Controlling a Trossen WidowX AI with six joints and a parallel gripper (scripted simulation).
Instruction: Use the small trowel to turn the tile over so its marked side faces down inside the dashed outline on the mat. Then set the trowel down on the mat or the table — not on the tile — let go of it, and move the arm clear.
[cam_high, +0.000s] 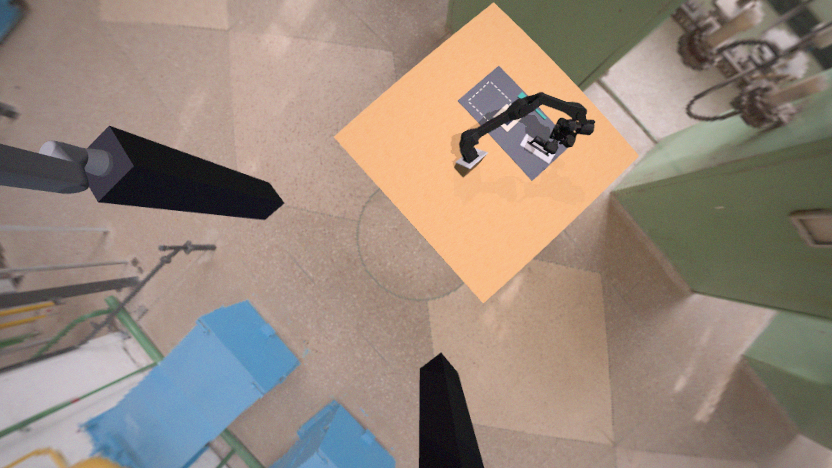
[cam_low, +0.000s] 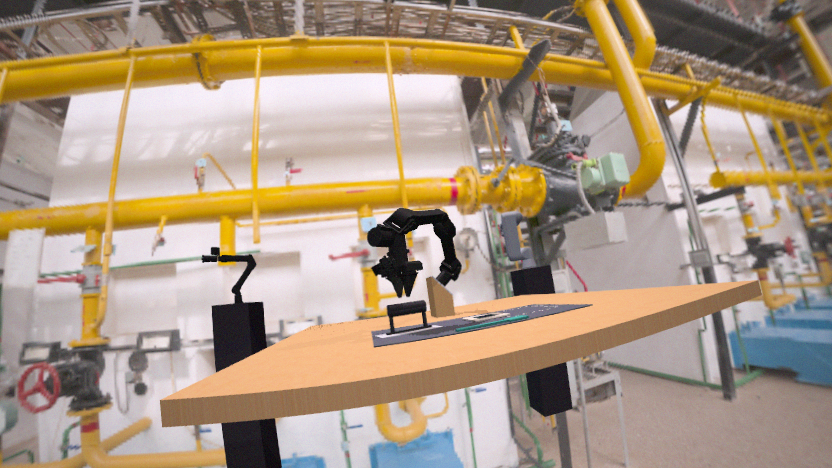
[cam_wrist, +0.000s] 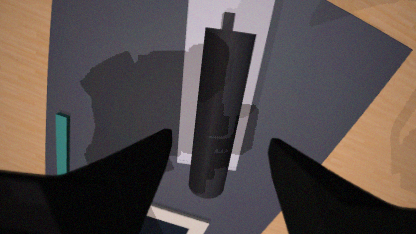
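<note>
The small trowel lies 70 mm below my gripper tip, 30 mm to the left of it and 10 mm behind it. The rest, counted from my gripper tip: grey mat: 210 mm to the left, 120 mm below; teal trowel: 240 mm to the left, 140 mm ahead, 100 mm below; tile: 260 mm to the left, 100 mm below, 30 mm behind.
</note>
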